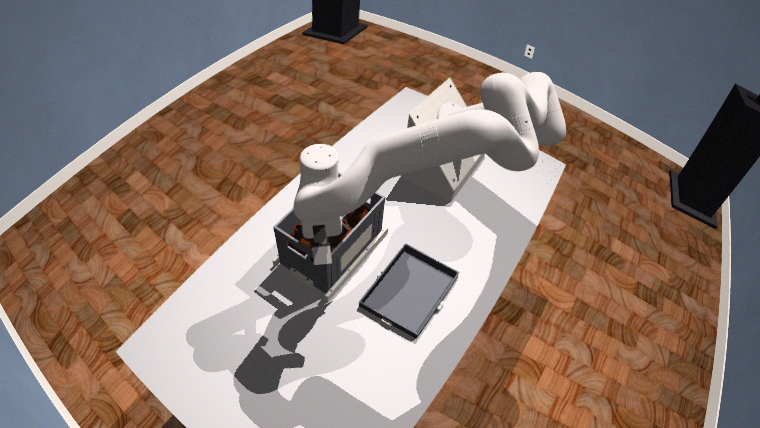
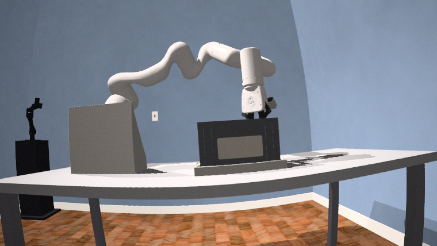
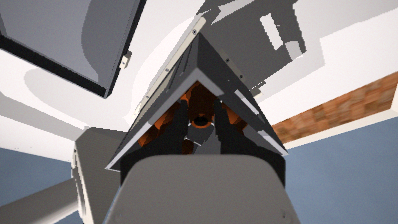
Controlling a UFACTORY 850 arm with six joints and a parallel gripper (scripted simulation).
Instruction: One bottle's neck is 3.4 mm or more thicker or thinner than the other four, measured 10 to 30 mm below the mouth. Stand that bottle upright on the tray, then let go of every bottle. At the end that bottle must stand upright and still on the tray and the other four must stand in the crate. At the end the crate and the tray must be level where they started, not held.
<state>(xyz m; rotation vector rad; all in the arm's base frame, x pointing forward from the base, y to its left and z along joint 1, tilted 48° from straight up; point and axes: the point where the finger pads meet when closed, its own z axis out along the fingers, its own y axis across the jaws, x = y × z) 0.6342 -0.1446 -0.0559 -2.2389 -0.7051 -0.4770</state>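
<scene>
My gripper is now 7 cm above the bottle. Round my hand: dark grey crate: 9 cm behind, 7 cm below, 3 cm to the right; dark tray: 24 cm to the left, 15 cm below, 7 cm behind.
</scene>
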